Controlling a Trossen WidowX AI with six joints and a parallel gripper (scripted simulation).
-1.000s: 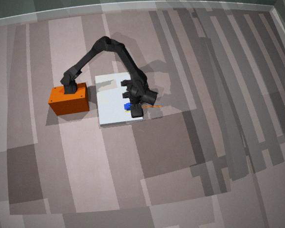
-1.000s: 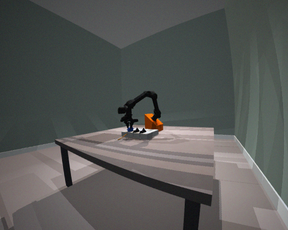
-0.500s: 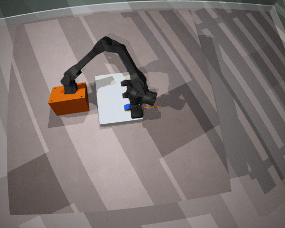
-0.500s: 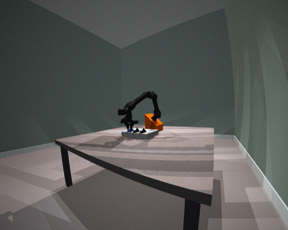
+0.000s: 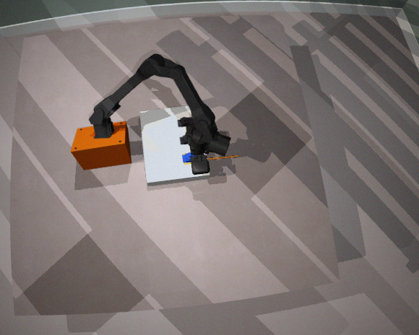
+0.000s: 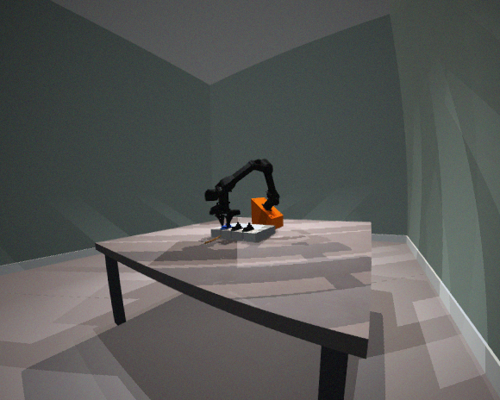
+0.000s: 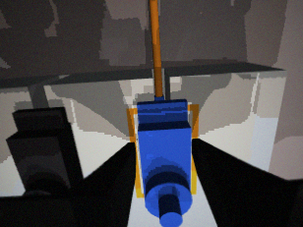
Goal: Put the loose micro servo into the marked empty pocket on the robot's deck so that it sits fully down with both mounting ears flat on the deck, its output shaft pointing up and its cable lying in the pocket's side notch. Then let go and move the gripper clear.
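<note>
Right now the white deck is 13 cm behind my gripper tip, 5 cm to the left of it and 3 cm below it.
</note>
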